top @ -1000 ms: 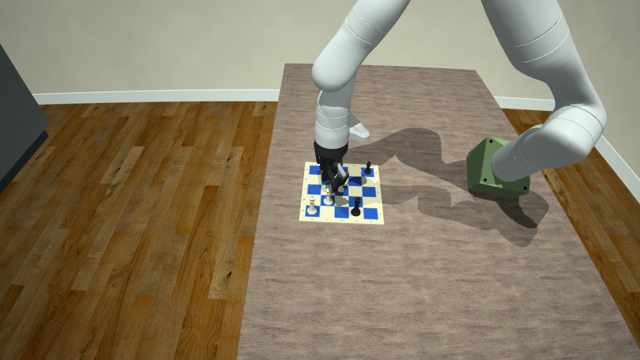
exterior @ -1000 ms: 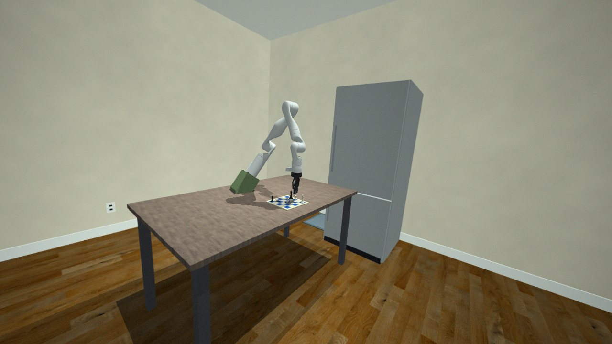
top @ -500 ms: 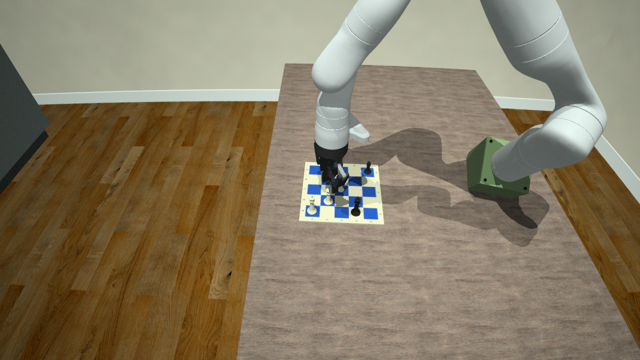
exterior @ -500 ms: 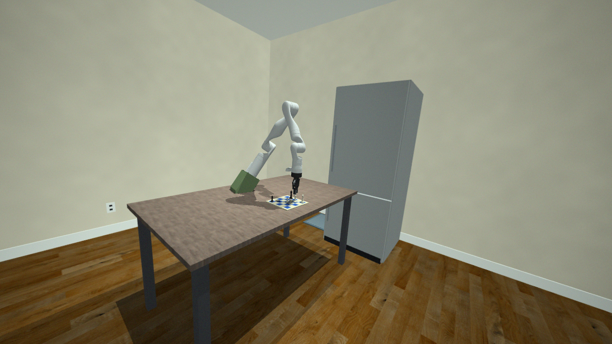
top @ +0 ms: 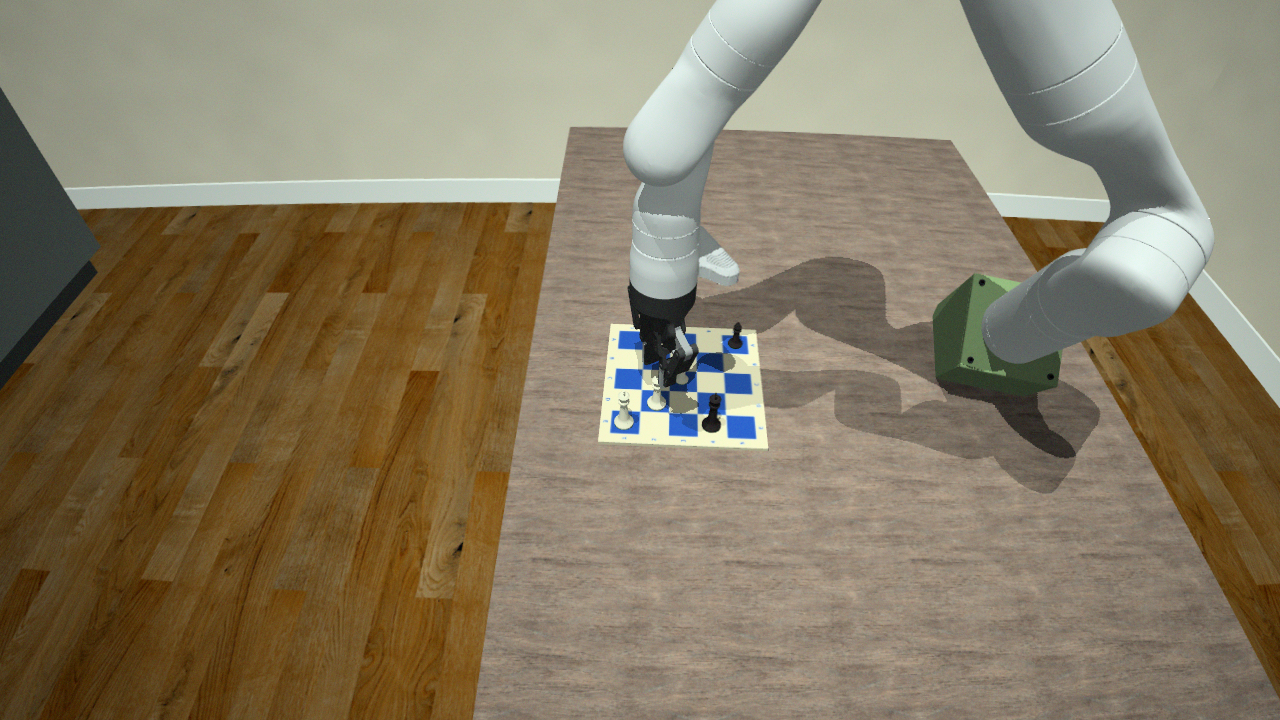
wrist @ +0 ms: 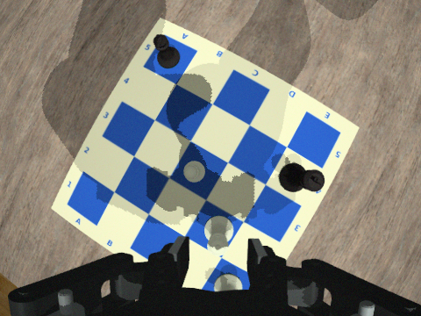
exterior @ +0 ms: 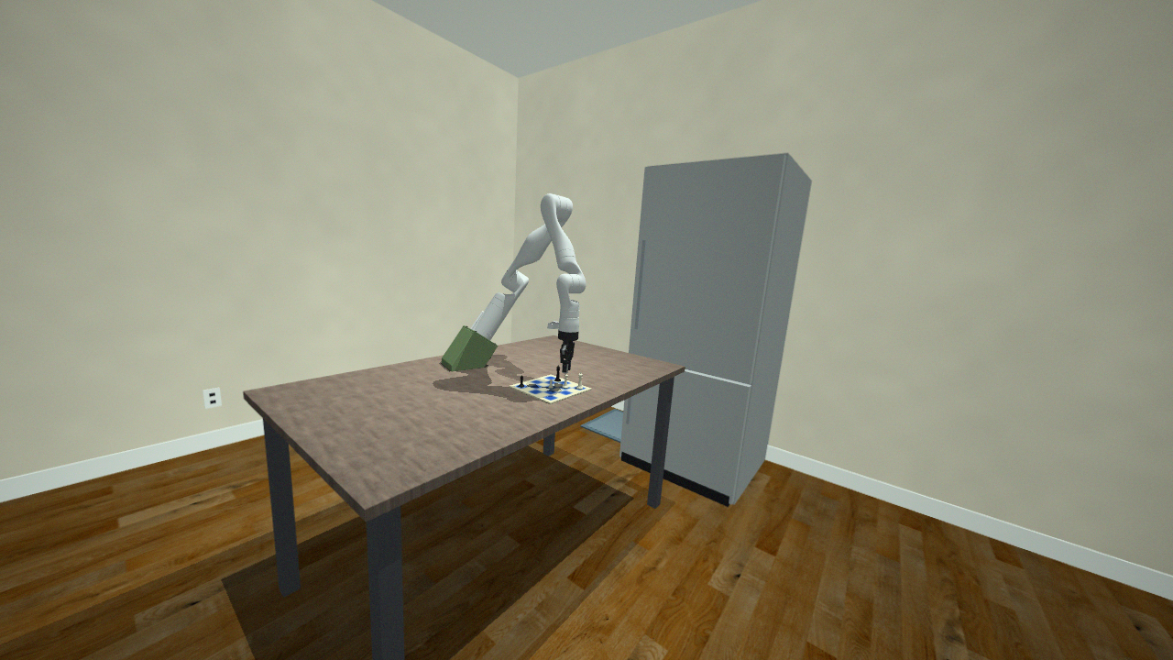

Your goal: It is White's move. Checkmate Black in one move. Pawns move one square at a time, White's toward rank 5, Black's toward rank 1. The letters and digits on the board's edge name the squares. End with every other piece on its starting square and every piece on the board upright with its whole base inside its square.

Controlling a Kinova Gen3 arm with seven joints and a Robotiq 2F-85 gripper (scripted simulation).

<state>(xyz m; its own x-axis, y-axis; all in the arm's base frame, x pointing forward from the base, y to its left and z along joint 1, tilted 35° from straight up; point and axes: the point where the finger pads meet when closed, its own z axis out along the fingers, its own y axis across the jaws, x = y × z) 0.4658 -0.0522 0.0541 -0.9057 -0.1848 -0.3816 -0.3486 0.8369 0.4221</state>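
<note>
Now: the tall black piece 7 cm behind my hand, 5 cm below it and 4 cm to the left of it. From my hand the other things lie so: white pawn: 7 cm below, 4 cm to the right, 4 cm behind; then blue-and-cream chessboard: 8 cm below, 4 cm to the right, 4 cm behind; then black pawn: 13 cm behind, 10 cm to the right, 6 cm below.
</note>
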